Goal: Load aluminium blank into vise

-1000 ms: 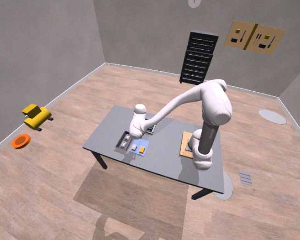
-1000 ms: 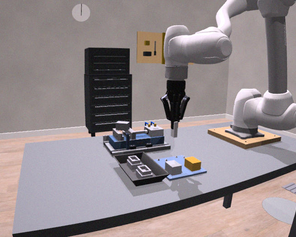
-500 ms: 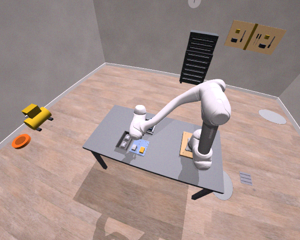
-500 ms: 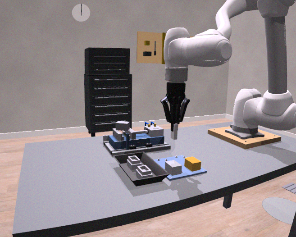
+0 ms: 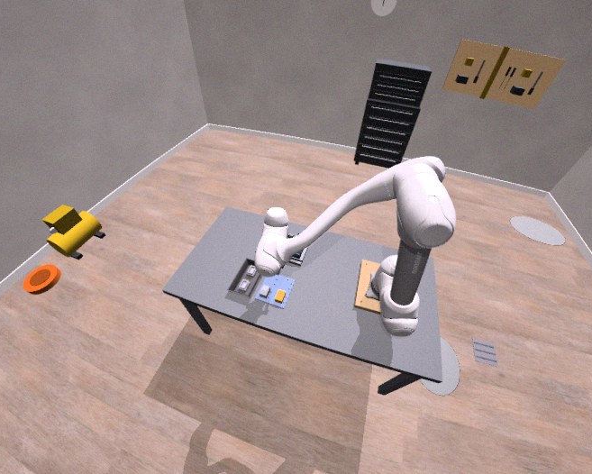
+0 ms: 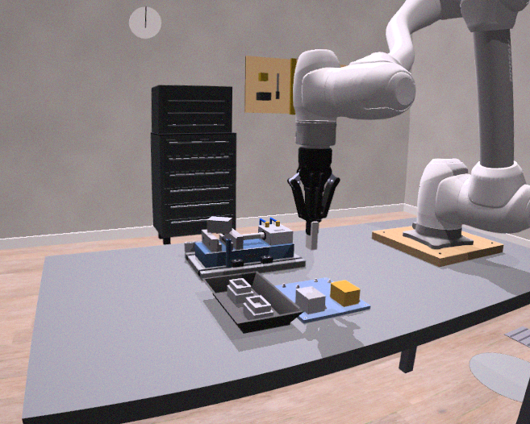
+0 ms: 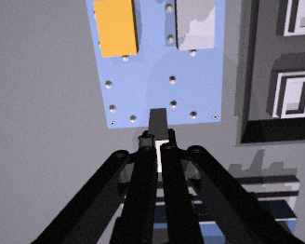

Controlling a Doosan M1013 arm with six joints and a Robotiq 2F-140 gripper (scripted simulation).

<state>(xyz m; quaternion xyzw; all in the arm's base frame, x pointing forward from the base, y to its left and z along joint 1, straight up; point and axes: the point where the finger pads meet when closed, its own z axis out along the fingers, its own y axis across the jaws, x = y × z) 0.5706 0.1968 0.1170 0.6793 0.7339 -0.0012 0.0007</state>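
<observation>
Right now my hand is 200 mm to the left of the dark work stop rod, 160 mm short of it and 60 mm above it. Round my hand: piston rod: 250 mm to the right, 70 mm below, 70 mm ahead; infeed plate: 140 mm below, 40 mm to the left; brass blank: 120 mm below, 80 mm to the left, 50 mm behind.
</observation>
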